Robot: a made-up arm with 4 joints. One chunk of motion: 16 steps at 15 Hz.
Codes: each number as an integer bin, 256 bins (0 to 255) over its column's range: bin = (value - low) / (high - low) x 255, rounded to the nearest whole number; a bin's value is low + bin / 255 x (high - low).
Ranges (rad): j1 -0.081..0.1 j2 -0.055..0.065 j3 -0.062..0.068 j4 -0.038..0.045
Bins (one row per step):
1: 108 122 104 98
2: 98 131 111 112
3: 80 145 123 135
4: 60 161 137 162
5: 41 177 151 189
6: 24 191 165 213
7: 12 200 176 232
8: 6 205 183 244
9: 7 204 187 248
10: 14 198 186 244
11: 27 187 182 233
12: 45 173 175 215
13: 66 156 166 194
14: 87 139 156 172
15: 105 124 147 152
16: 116 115 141 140
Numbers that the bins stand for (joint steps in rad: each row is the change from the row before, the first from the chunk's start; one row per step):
1: -0.00434 0.00241 -0.00898 -0.00610
2: -0.01144 0.00665 -0.00541 -0.00155
3: -0.02422 0.01324 0.00071 0.00594
4: -0.03841 0.02076 0.00784 0.01473
5: -0.05190 0.02829 0.01498 0.02352
6: -0.06396 0.03488 0.02212 0.03133
7: -0.07248 0.03912 0.02773 0.03751
8: -0.07674 0.04147 0.03129 0.04142
9: -0.07603 0.04100 0.03333 0.04272
10: -0.07106 0.03818 0.03282 0.04142
11: -0.06184 0.03300 0.03078 0.03784
12: -0.04906 0.02641 0.02722 0.03198
13: -0.03415 0.01841 0.02263 0.02515
14: -0.01925 0.01041 0.01753 0.01798
15: -0.00647 0.00335 0.01294 0.01147
16: 0.00134 -0.00088 0.00988 0.00757

